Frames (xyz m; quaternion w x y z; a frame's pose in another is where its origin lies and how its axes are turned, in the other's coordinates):
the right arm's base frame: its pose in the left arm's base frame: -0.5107 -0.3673 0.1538 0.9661 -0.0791 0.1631 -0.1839
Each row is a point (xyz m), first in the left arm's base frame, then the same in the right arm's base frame.
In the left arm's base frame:
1: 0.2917 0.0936 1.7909
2: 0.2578 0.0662 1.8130
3: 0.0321 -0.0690 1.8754
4: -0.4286 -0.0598 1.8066
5: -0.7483 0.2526 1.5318
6: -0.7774 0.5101 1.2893
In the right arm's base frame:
1: 0.0615 0.3400 1.8485
2: 0.0358 0.2989 1.8550
3: -0.1289 0.0869 1.8230
4: -0.5178 -0.0418 1.6010
5: -0.8393 0.1987 1.2632
6: -0.8937 0.4775 1.0505

